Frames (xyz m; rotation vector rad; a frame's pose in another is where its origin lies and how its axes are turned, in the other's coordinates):
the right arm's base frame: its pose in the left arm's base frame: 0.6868 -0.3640 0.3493 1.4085 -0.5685 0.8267
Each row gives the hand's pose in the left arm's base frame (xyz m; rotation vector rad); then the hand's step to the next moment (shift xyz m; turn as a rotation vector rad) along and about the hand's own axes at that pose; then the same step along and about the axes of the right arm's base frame.
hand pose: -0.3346 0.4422 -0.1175 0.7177 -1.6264 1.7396
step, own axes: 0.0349 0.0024 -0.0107 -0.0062 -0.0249 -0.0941
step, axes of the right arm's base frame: 0.0063 0.0333 -0.0139 0.0340 -0.0216 -0.0888
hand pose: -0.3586 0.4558 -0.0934 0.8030 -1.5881 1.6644
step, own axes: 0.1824 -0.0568 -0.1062 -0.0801 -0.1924 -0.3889
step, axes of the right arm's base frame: 0.1218 0.1480 -0.1050 0.2089 -0.1668 -0.3510
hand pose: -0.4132 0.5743 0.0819 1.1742 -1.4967 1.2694
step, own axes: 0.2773 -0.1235 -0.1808 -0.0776 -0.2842 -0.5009
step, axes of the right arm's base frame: 0.3091 0.1456 -0.0899 0.3116 -0.2178 -0.4395
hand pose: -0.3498 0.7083 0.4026 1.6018 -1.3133 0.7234
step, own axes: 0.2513 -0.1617 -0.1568 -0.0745 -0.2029 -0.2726
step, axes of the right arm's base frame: 0.3347 -0.0391 0.0178 0.1629 -0.1745 -0.2531
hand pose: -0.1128 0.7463 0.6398 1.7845 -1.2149 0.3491
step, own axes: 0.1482 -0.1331 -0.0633 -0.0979 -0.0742 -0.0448
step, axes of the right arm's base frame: 0.1650 -0.1159 0.0549 -0.0286 -0.0743 -0.1037
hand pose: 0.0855 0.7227 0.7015 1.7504 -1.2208 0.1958
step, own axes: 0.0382 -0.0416 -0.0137 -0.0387 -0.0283 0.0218
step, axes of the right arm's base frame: 0.0362 -0.0410 0.0197 -0.0412 -0.0291 -0.0152
